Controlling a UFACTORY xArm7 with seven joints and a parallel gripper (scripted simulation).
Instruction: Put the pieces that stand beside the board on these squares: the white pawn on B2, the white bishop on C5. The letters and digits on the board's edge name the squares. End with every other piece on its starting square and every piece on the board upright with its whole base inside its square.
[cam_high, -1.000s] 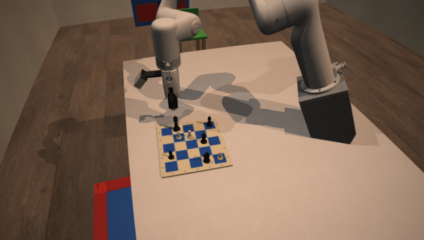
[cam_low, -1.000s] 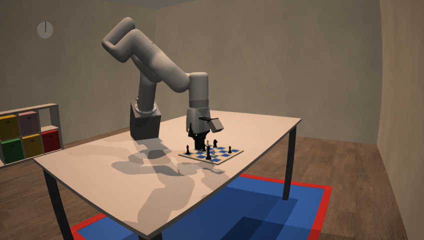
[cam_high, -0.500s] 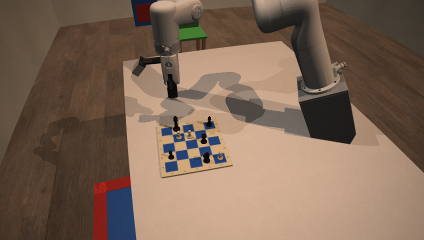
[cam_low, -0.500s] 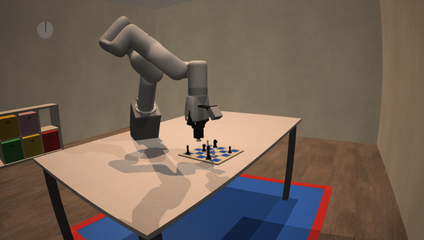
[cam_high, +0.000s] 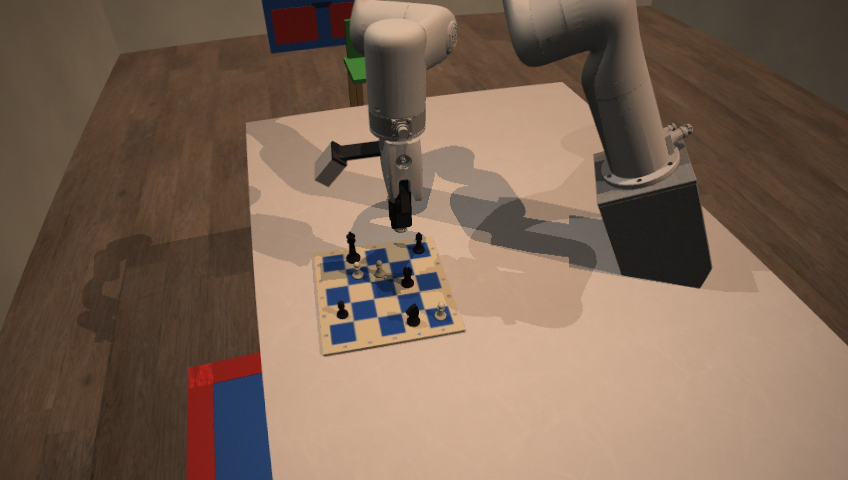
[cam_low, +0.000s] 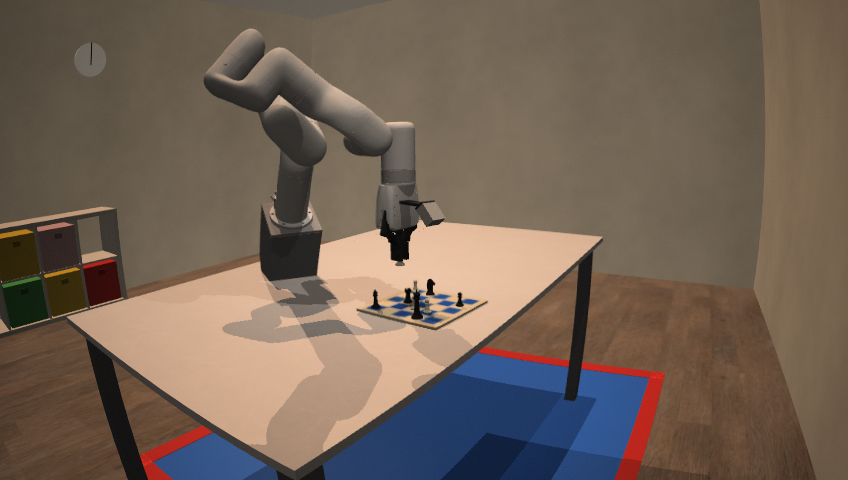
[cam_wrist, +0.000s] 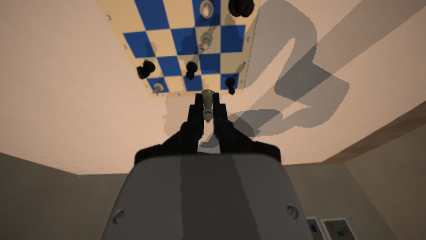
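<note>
Right now the chessboard is 130 mm below my hand, 40 mm ahead of it and 30 mm to the left of it. The rest, counted from my hand: white bishop (10 mm below); black pawn (120 mm below, 110 mm ahead, 70 mm to the left); tall black piece (100 mm below, 80 mm ahead, 50 mm to the right).
</note>
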